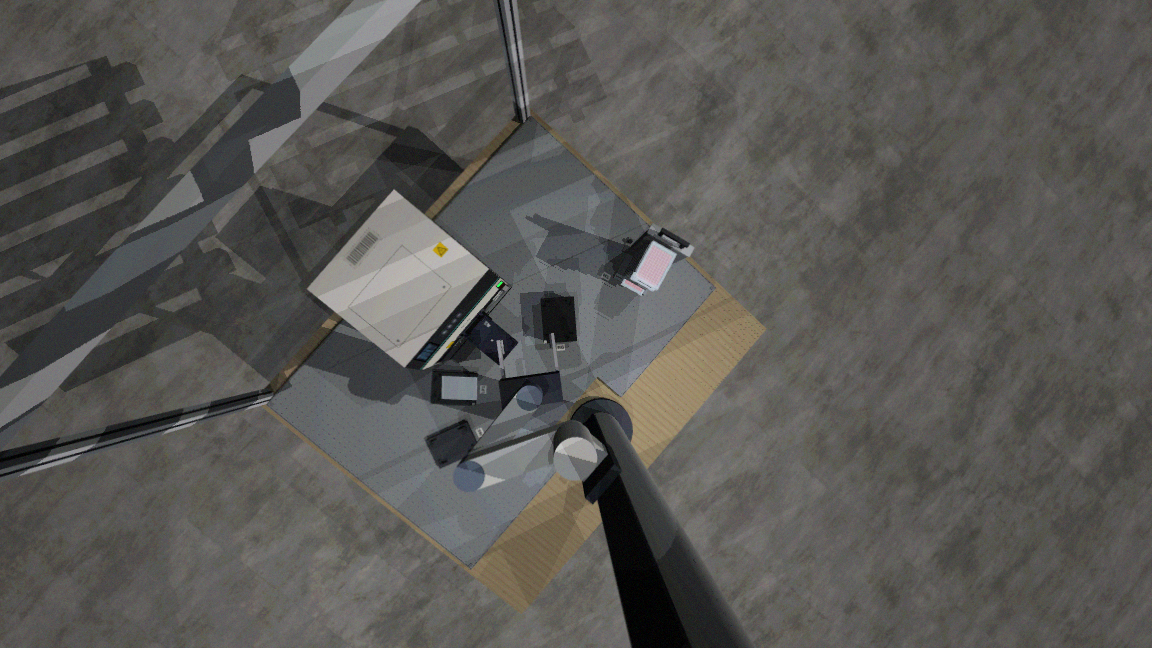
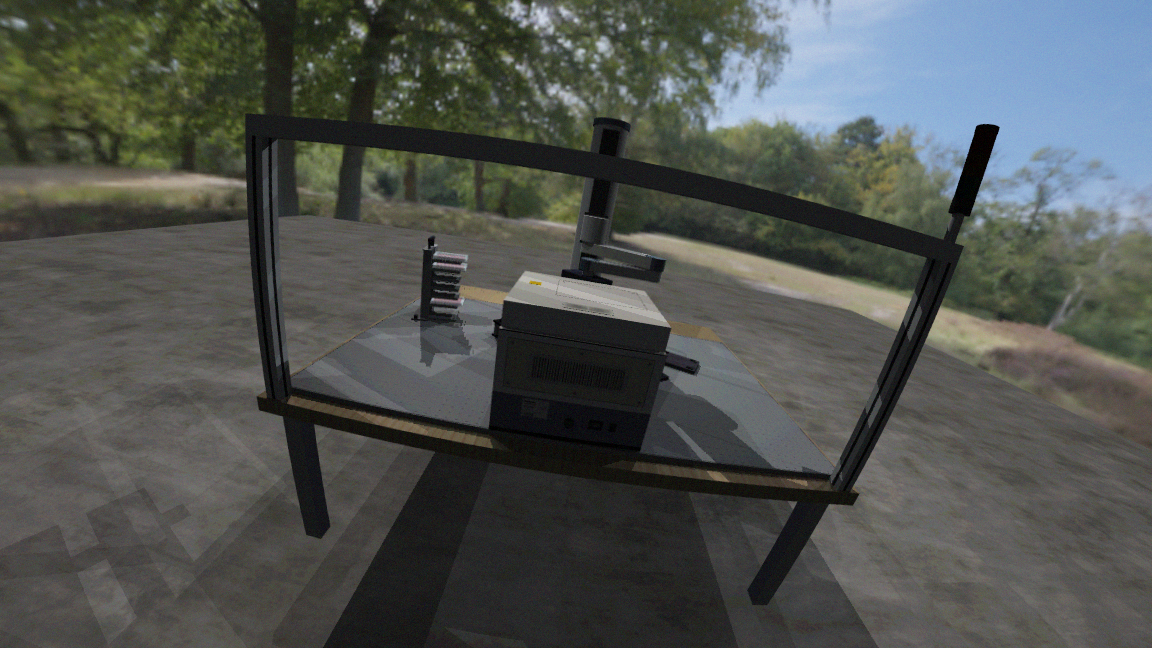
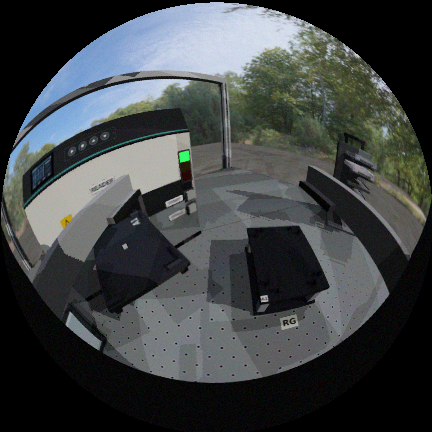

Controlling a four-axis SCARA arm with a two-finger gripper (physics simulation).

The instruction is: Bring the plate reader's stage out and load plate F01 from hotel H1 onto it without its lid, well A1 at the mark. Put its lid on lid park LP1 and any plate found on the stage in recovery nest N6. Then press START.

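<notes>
The reader's dark stage is out in front of the reader and bears no plate. Its A1 mark shows near the reader. A pale lid lies on a dark holder left of the stage. Hotel H1 holds several plates; a pink-topped plate is uppermost. I cannot tell which is F01. My gripper is open and empty, above the table, with its fingers pointing between the stage and the nest marked RG.
The RG nest bears no plate. Another dark holder stands beyond the lid's holder. The reader's lamp is lit green, and several round buttons line its upper front. A frame post rises from the table corner.
</notes>
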